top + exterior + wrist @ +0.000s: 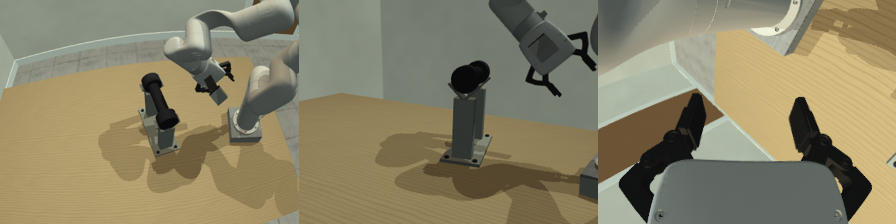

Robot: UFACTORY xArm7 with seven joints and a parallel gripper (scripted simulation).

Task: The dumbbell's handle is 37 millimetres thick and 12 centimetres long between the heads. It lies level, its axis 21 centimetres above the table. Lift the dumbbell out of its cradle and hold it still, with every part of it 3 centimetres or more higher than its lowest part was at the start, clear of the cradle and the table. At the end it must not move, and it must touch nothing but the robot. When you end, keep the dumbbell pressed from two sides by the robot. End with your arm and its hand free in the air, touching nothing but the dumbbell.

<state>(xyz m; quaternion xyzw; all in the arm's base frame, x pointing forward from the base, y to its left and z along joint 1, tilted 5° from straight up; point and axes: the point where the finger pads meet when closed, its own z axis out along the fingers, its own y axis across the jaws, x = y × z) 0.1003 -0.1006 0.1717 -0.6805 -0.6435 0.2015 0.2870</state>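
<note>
The black dumbbell lies 25 cm ahead of my hand and 1 cm to the right of it. From my hand the other things lie so: cradle 25 cm ahead, 1 cm to the right, 12 cm below.
</note>
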